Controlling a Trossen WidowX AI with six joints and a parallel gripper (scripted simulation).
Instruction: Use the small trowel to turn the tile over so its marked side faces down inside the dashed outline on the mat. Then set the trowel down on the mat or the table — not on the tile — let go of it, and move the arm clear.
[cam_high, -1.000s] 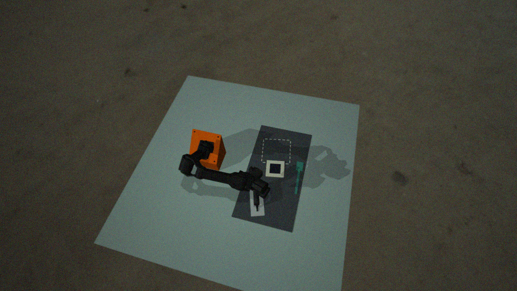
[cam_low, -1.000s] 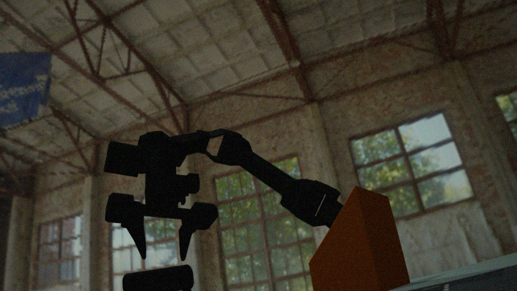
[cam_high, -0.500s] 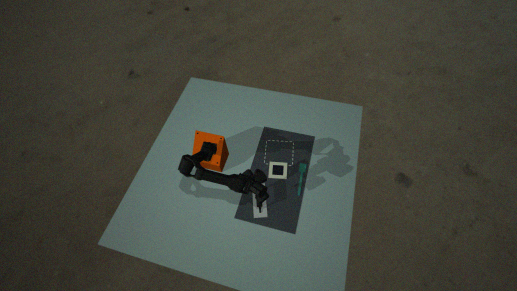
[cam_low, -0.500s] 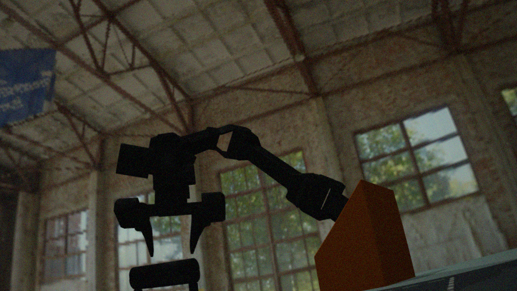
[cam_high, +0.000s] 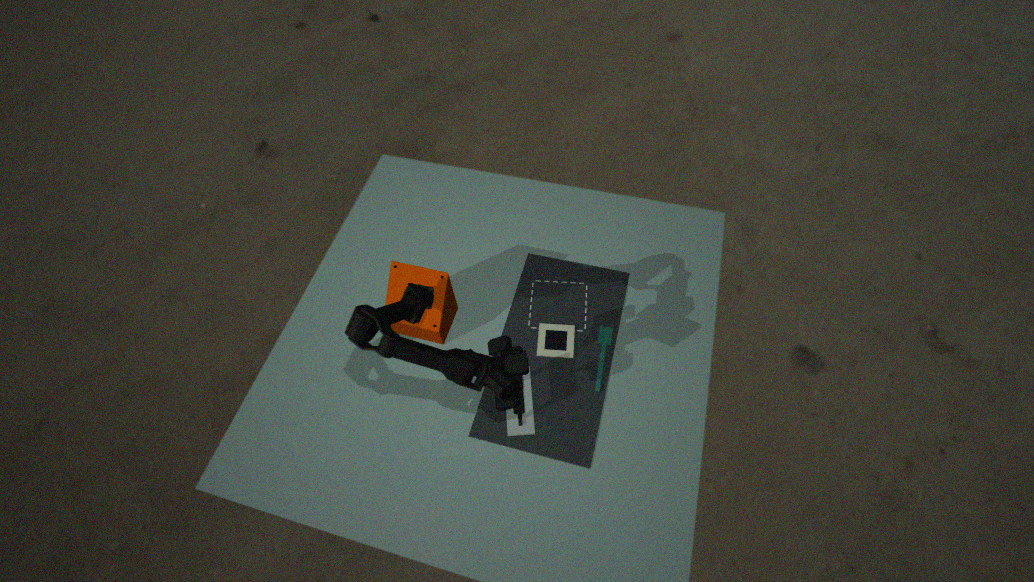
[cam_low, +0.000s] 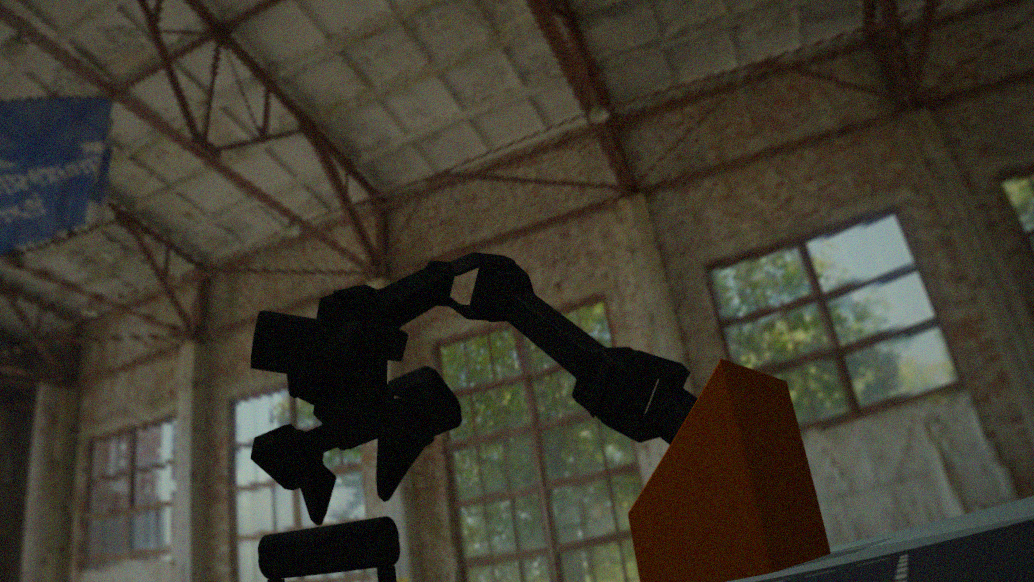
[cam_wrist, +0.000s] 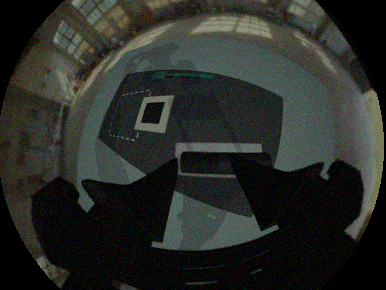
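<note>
My gripper tip is now 60 mm above the small trowel and 10 mm to the left of it. Round my gripper tip: tile 180 mm to the left, 90 mm below, 70 mm ahead; then teal spatula-like tool 210 mm ahead, 170 mm to the left, 90 mm below; then dark mat 150 mm to the left, 120 mm below, 70 mm ahead.
</note>
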